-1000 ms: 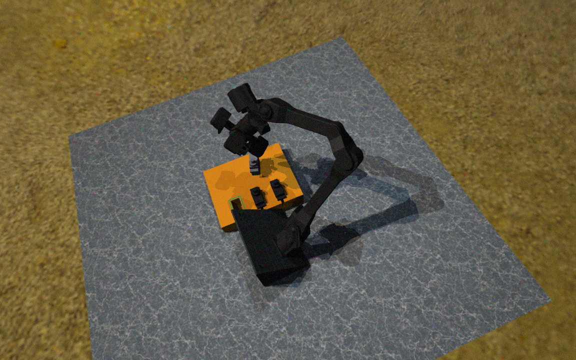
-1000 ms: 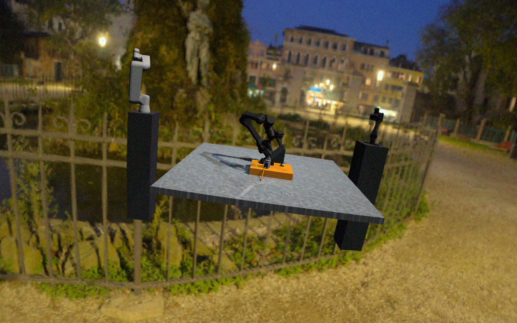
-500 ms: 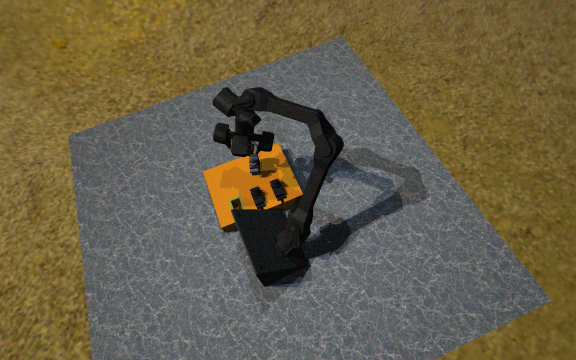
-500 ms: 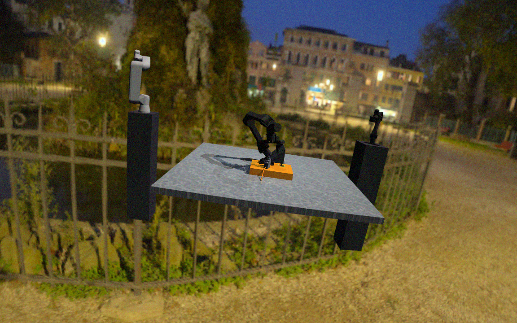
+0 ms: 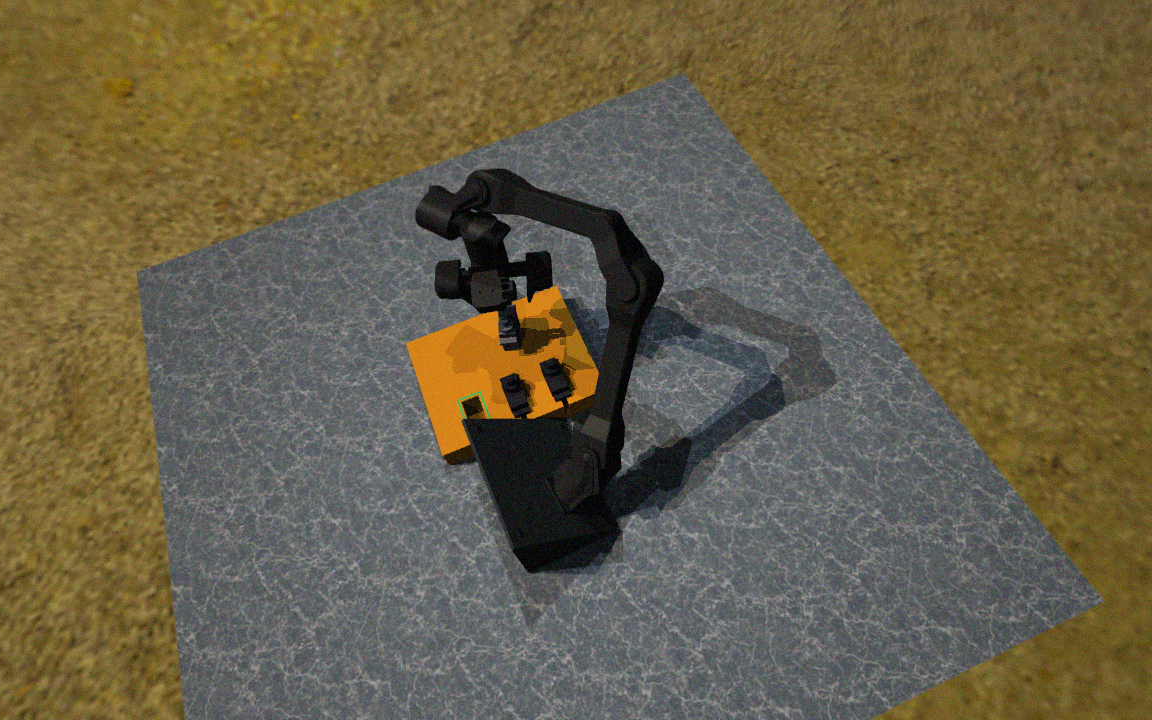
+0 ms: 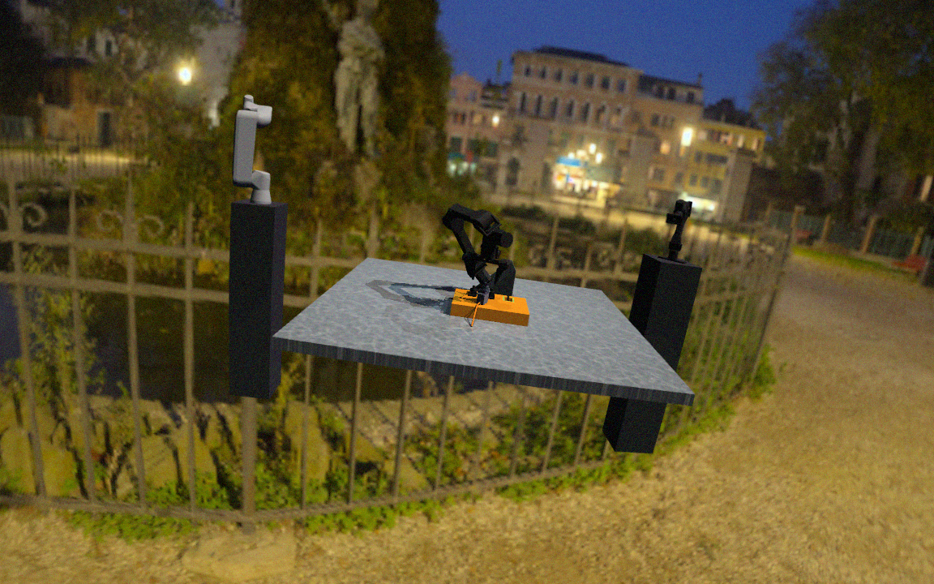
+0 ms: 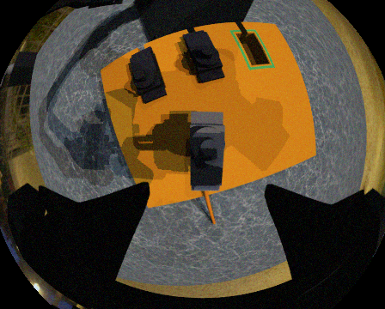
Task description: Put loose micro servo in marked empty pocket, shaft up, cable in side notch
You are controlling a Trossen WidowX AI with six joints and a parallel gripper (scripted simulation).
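The orange deck is 2 cm behind my gripper tip, 4 cm to the left of it and 11 cm below it.
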